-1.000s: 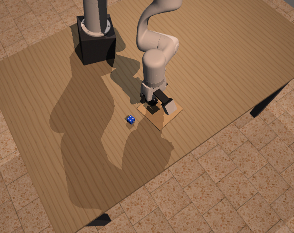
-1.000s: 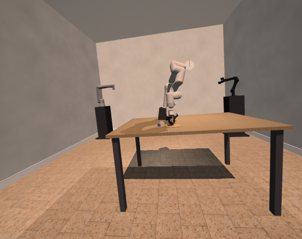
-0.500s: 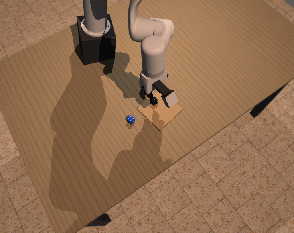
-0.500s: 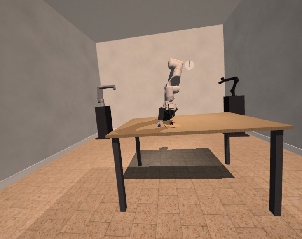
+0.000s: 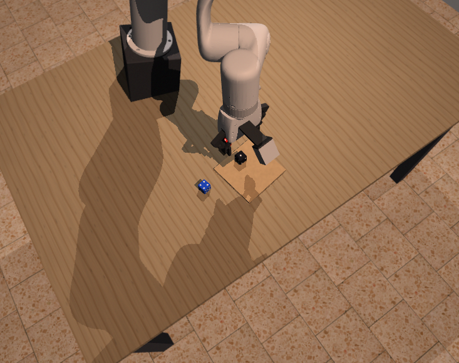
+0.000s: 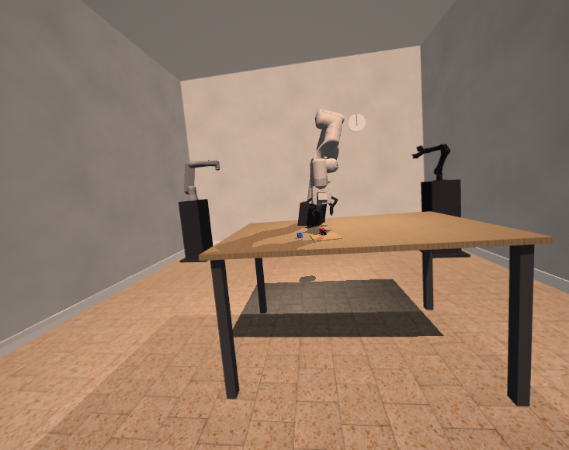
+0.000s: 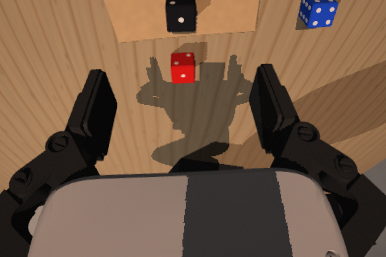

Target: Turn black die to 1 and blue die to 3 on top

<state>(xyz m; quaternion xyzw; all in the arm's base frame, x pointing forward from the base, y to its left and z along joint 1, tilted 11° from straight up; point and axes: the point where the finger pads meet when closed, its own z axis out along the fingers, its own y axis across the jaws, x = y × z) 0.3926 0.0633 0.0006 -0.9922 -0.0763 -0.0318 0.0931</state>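
Now: the blue die 20 mm ahead of my hand, 130 mm to the right of it and 100 mm below it. From my hand the other things lie so: tan mat: 40 mm ahead, 10 mm to the left, 110 mm below; red die: 70 mm behind, 10 mm to the right, 100 mm below; black die: 100 mm below.
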